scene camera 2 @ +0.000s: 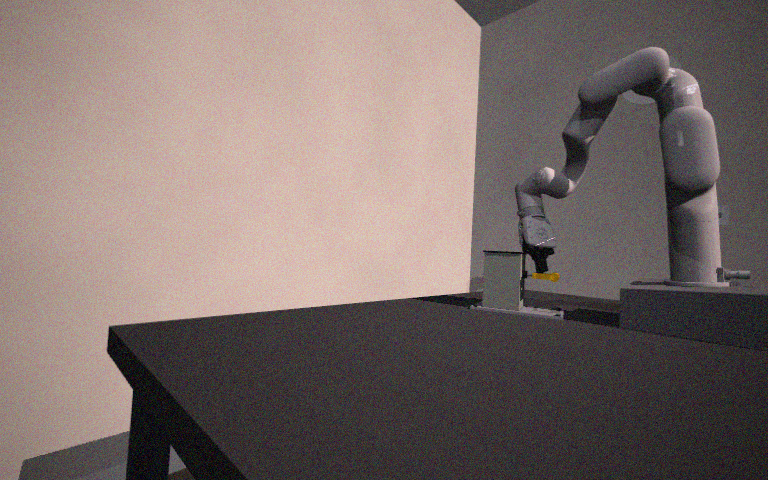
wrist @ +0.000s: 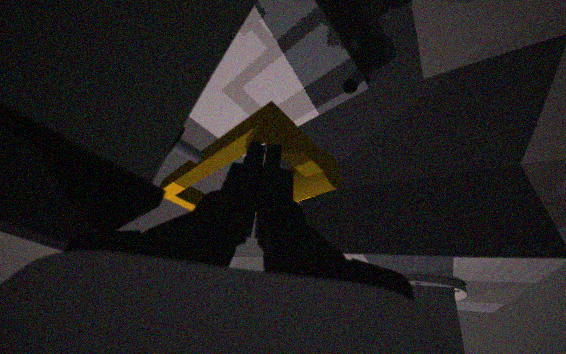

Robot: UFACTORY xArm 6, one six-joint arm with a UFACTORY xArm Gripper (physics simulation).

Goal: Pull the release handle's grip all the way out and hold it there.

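Observation:
The release handle's yellow grip (scene camera 2: pixel 546 276) (wrist: pixel 220 152) is a rectangular loop. It stands out to the right of a pale grey-green box (scene camera 2: pixel 502 280) in the scene view, with a short dark link between them. My gripper (scene camera 2: pixel 542 272) (wrist: pixel 264 166) is shut, with nothing between its fingers. It points down from above, and its tips are at the grip. In the wrist view the dark fingers cross over the loop and hide part of it and its opening. Whether the tips reach into the opening or touch the loop I cannot tell.
The box stands on a light base plate (scene camera 2: pixel 546 313) (wrist: pixel 272 82) that reaches out below the grip. A dark table (scene camera 2: pixel 396 384) fills the foreground of the scene view. The arm's grey pedestal (scene camera 2: pixel 690 314) is at the right. A pale wall (scene camera 2: pixel 254 141) stands at the left.

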